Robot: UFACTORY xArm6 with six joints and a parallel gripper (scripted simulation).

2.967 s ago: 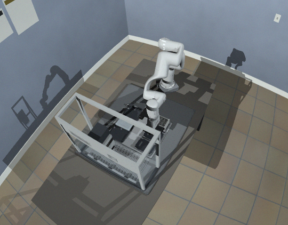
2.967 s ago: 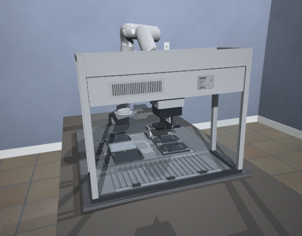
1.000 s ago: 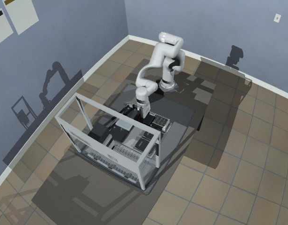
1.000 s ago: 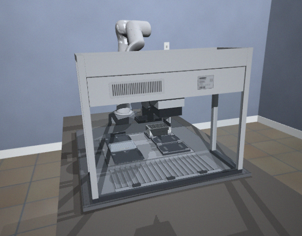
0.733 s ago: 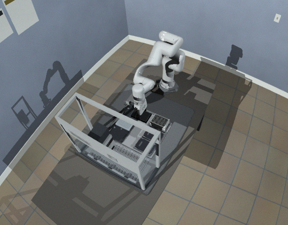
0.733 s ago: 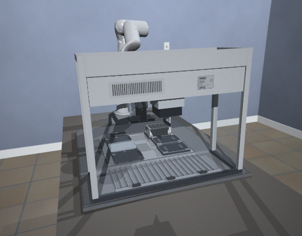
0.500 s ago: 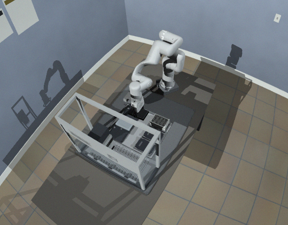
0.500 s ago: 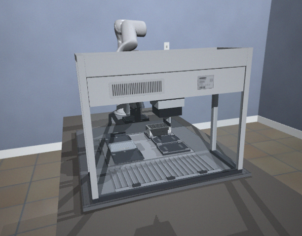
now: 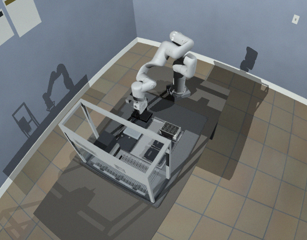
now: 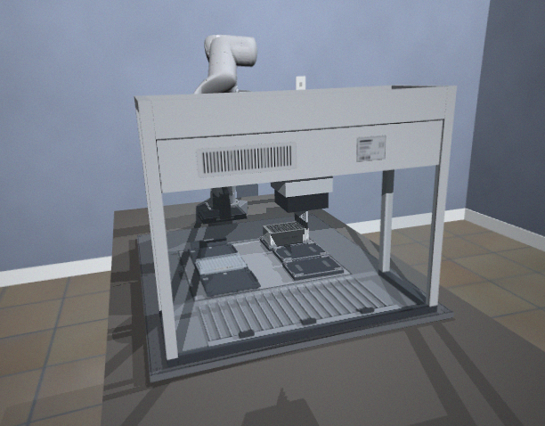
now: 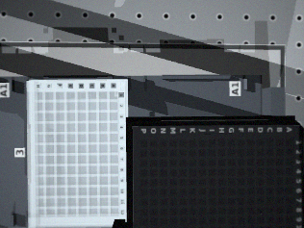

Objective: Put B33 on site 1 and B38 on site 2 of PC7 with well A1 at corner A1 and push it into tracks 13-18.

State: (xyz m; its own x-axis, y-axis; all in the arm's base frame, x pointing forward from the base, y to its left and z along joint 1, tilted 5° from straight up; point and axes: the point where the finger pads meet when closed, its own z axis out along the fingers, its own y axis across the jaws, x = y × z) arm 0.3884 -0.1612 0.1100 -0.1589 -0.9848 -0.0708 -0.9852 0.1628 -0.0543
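The plate carrier PC7 is 120 mm below my hand, 80 mm ahead of it and 40 mm to the right of it. From my hand the other things lie so: frame post: 440 mm ahead, 280 mm to the right, 110 mm above; dark 384-well plate B33: 10 mm below; nest S3: 220 mm ahead, 170 mm to the left, 130 mm below.
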